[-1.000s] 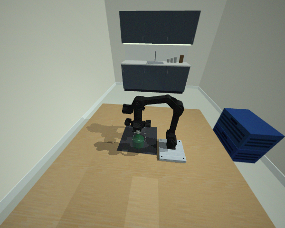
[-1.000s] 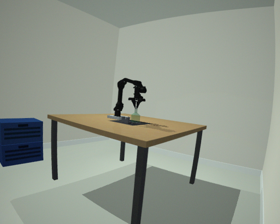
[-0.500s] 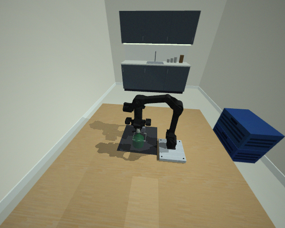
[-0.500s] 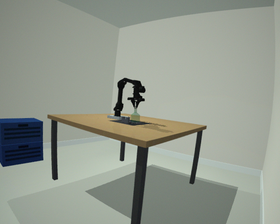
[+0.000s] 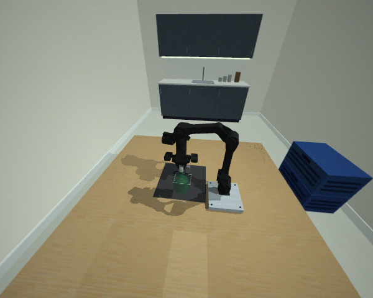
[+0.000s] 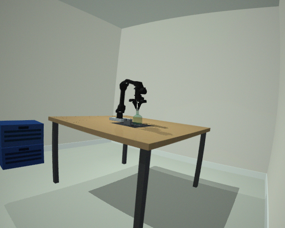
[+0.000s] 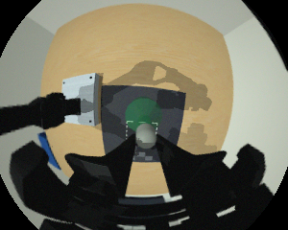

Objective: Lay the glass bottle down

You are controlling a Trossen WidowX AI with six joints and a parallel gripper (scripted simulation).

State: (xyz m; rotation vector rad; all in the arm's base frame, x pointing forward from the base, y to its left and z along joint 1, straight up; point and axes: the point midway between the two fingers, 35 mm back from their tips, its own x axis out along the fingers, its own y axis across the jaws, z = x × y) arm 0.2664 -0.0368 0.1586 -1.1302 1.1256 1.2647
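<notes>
My gripper tip is 1 cm to the right of the green glass bottle and 5 cm above it. From my gripper tip the other things lie so: dark mat (5 cm to the right, 15 cm below).
</notes>
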